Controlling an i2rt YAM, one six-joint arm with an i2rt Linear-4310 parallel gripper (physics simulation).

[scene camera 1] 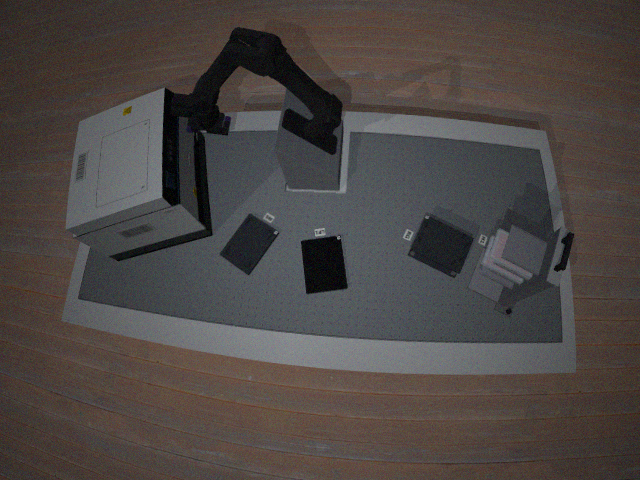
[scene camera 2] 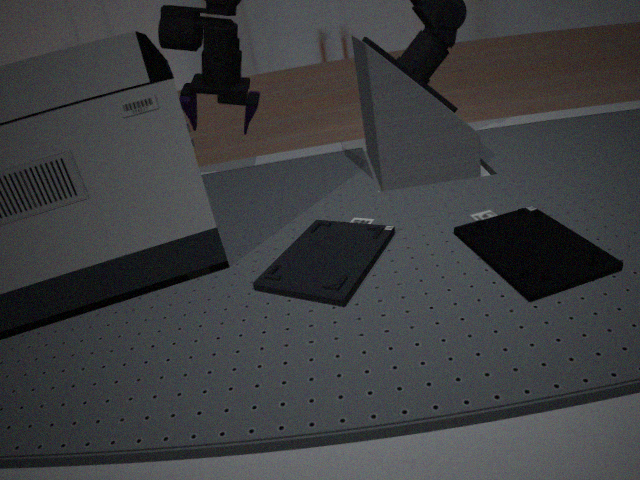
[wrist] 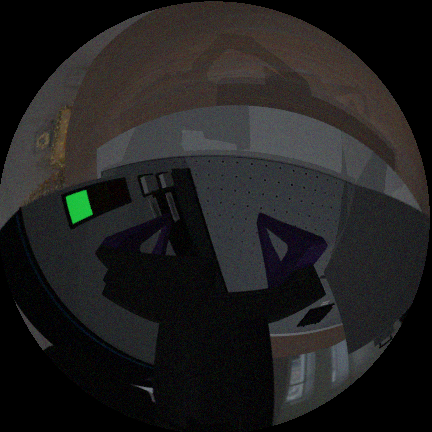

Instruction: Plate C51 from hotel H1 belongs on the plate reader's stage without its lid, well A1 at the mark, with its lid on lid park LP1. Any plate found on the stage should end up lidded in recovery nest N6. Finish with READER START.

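Places are measured from the arm's base along level axes (x right, y ahead, z up), in millimetres.
Where they show: gripper, between the fingertips: (scene camera 1: pixel 211 131) (scene camera 2: pixel 220 131) (wrist: pixel 213 217); arm's base, origin of its link: (scene camera 1: pixel 309 132) (scene camera 2: pixel 407 76).
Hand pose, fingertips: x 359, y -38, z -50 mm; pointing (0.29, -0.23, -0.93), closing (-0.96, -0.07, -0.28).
Note:
Each offset is from my fingertips to the top centre of the thing. "*": to the spot under its first point. Level surfaces: height alone.
The white plate reader @[dy +211, dx +192, dz +203 mm] (scene camera 1: pixel 124 167) (scene camera 2: pixel 111 170) stands at the left; in the wrist view its green screen @[* dy -31, dx +75, dz +94 mm] (wrist: pixel 79 206) is lit. I cannot make out its stage or any plate on it. My gripper (scene camera 1: pixel 209 126) (scene camera 2: pixel 219 131) (wrist: pixel 213 217) is open and empty, raised beside the reader's front near the back edge. A stack of pale plates @[* dy +401, dx -941, dz +152 mm] (scene camera 1: pixel 522 253) stands at the right. A dark nest @[dy +359, dx -191, dz -87 mm] (scene camera 1: pixel 249 243) (scene camera 2: pixel 325 263), a blacker flat nest @[dy +402, dx -433, dz -85 mm] (scene camera 1: pixel 324 264) (scene camera 2: pixel 537 253) and a larger dark nest @[dy +323, dx -779, dz -29 mm] (scene camera 1: pixel 443 245) lie between reader and stack, bare on top. Their labels are too blurred to read.
The grey wedge-shaped arm base (scene camera 1: pixel 310 165) (scene camera 2: pixel 423 134) stands at the back middle. A dark ledge (scene camera 1: pixel 204 186) runs along the reader's front foot. A black handle-like part @[* dy +420, dx -1007, dz +242 mm] (scene camera 1: pixel 564 251) is beyond the plate stack. The perforated deck @[dz -104 mm] (scene camera 1: pixel 382 310) (scene camera 2: pixel 310 372) has a pale border.

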